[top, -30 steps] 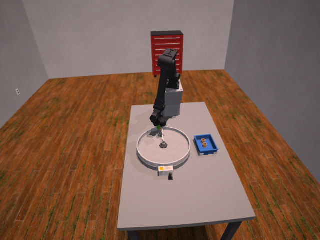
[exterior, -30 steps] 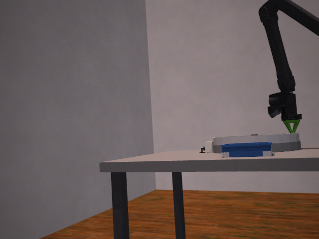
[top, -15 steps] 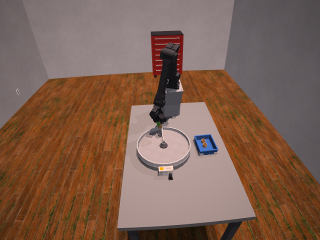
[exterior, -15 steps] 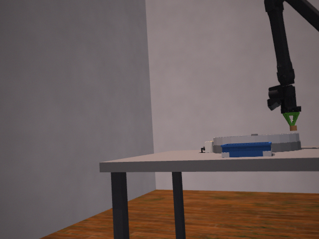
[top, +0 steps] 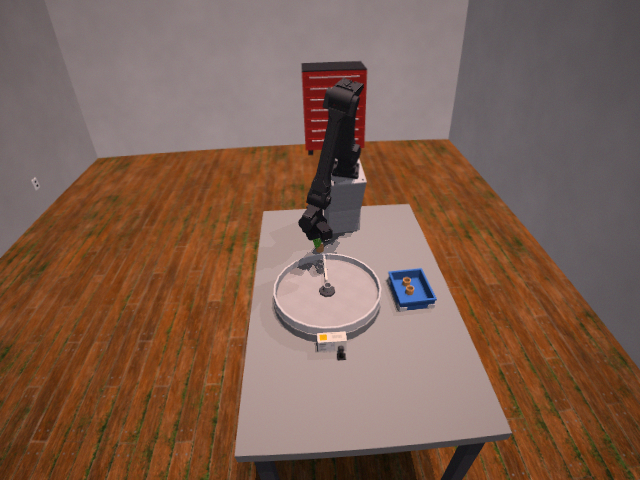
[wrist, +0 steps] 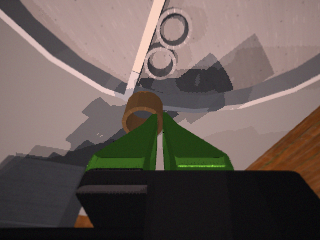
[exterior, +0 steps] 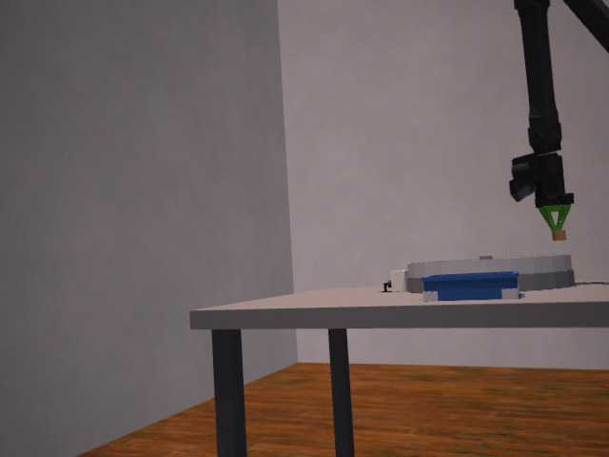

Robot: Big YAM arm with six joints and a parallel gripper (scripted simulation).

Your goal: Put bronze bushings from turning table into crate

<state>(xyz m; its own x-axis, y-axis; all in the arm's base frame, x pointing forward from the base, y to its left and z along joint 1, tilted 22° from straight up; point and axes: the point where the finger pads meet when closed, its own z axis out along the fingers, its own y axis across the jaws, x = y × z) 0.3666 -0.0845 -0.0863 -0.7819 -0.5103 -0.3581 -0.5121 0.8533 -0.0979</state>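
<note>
My gripper is now 40 cm to the right of the blue crate, 12 cm above it and 10 cm short of it. Also, from my hand: turning table: 17 cm ahead, 9 cm below, 6 cm to the left.
</note>
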